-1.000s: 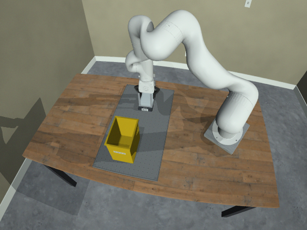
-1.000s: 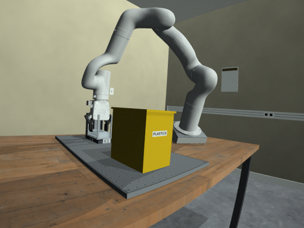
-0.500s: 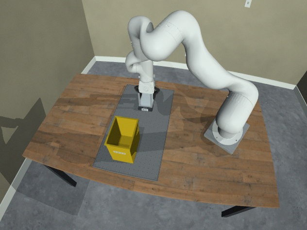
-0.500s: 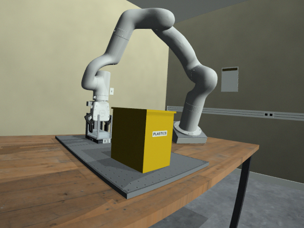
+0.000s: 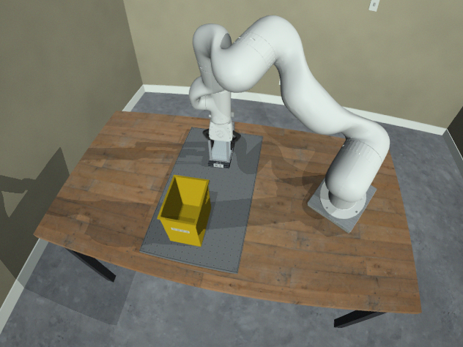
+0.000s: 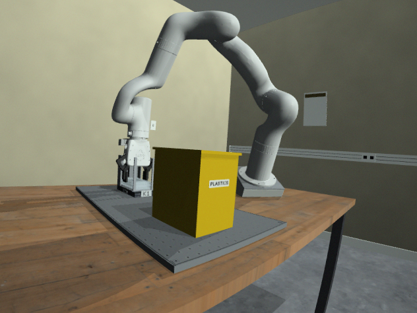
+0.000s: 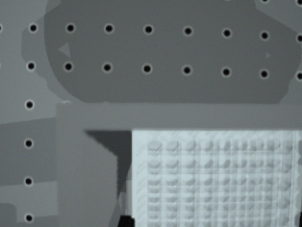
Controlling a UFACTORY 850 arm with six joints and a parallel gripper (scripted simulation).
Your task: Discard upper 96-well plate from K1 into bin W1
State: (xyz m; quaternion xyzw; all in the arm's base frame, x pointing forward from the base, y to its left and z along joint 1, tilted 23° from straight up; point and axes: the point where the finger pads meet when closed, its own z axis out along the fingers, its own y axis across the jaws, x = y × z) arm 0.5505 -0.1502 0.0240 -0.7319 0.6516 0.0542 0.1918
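Right now the white 96-well plate is 10 mm below my hand. From my hand the other things lie so: grey rack post: 60 mm to the right, 40 mm behind, 30 mm above; then plastics bin W1: 390 mm to the left, 40 mm above, 10 mm behind.
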